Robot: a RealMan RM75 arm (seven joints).
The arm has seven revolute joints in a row. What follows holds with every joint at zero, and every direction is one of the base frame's. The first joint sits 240.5 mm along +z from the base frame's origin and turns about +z. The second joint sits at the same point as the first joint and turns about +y. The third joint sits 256 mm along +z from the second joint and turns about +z. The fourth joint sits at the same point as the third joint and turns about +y. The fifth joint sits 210 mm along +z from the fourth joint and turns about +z. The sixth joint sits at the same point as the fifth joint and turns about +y. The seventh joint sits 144 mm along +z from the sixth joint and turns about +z. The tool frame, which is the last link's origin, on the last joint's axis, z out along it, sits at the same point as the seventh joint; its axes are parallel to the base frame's.
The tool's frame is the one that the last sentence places.
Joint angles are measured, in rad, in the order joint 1, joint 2, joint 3, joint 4, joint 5, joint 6, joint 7. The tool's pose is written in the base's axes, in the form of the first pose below.
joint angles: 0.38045 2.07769 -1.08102 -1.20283 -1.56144 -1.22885 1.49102
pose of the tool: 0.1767 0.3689 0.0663 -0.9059 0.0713 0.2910 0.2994
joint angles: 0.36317 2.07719 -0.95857 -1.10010 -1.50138 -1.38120 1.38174
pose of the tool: 0.2024 0.3526 0.0759 -0.8955 0.0691 0.3292 0.2916
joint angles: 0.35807 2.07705 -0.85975 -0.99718 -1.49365 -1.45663 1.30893
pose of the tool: 0.2271 0.3431 0.0787 -0.8839 0.0842 0.3483 0.3004
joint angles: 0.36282 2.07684 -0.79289 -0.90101 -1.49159 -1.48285 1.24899
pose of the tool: 0.2452 0.3388 0.0761 -0.8724 0.1021 0.3612 0.3132
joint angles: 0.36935 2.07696 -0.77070 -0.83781 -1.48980 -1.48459 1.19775
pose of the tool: 0.2537 0.3375 0.0699 -0.8679 0.1080 0.3643 0.3199
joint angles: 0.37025 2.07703 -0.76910 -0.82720 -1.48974 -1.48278 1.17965
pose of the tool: 0.2551 0.3373 0.0684 -0.8680 0.1052 0.3625 0.3226
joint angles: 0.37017 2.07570 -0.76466 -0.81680 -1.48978 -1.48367 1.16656
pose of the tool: 0.2571 0.3368 0.0679 -0.8676 0.1043 0.3616 0.3251
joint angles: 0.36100 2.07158 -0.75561 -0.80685 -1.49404 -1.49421 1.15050
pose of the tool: 0.2623 0.3330 0.0687 -0.8679 0.1037 0.3586 0.3278
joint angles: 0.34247 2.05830 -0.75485 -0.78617 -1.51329 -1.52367 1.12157
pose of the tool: 0.2716 0.3237 0.0671 -0.8754 0.1000 0.3477 0.3205
